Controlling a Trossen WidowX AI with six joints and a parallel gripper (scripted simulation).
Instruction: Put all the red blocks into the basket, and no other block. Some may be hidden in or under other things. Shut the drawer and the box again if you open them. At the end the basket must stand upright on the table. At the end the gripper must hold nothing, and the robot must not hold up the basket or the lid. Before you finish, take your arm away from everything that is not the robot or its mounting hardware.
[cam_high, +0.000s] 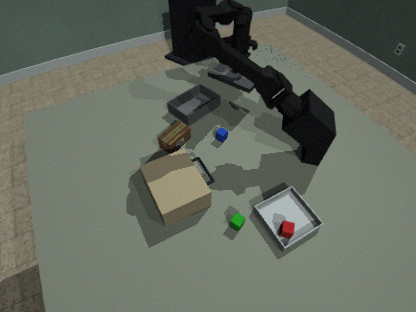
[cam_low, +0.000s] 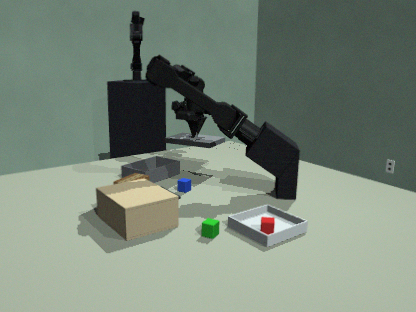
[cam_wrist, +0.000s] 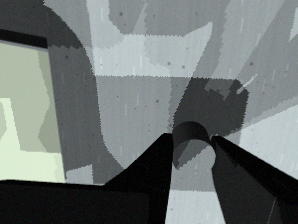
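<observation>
My hand is 350 mm short of the brown box, 130 mm above it and 30 mm to the left of it. The rest, counted from my hand: blue block (230 mm ahead, 150 mm below, 90 mm to the left); knobbed lid (40 mm below); tan drawer cabinet (510 mm ahead, 130 mm below, 110 mm to the left).
</observation>
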